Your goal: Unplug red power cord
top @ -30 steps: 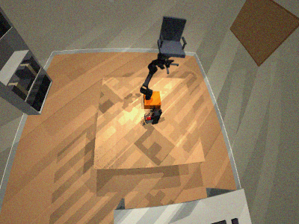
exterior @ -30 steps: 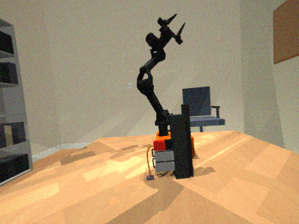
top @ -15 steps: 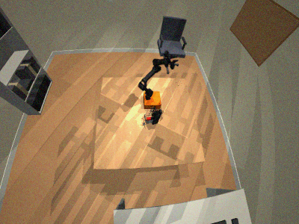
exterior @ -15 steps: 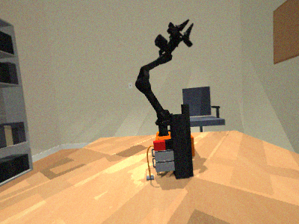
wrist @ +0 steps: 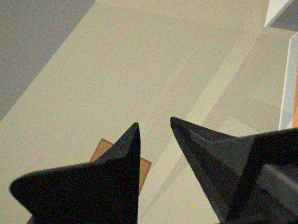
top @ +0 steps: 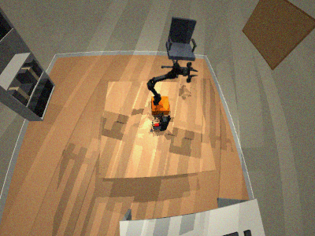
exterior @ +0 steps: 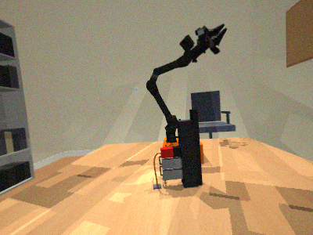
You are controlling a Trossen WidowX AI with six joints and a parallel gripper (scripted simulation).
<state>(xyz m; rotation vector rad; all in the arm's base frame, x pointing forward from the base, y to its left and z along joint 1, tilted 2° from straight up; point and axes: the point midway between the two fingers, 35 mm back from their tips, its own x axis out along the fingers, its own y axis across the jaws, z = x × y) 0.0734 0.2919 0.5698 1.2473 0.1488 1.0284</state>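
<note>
Now: gripper tip 55 cm above the red plug, 33 cm to the left of it and 20 cm short of it.
</note>
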